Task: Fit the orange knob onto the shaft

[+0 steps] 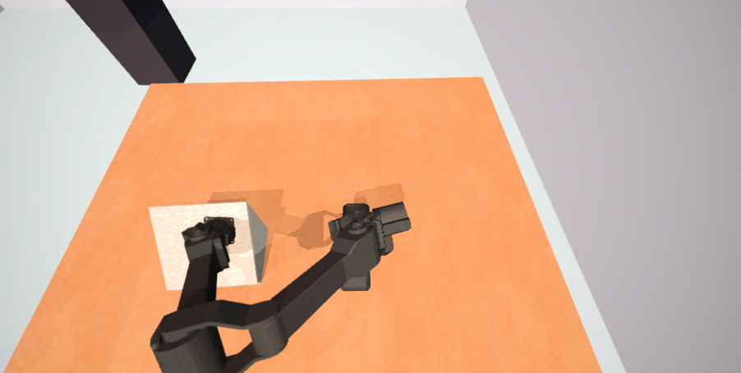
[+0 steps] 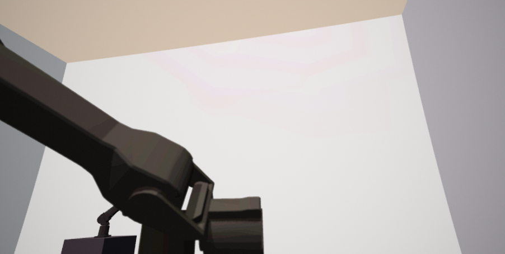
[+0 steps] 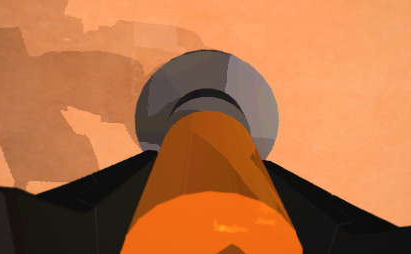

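Right now my gripper tip is 20 mm below the orange knob. From my gripper tip the other things lie so: round pedestal (40 mm below).
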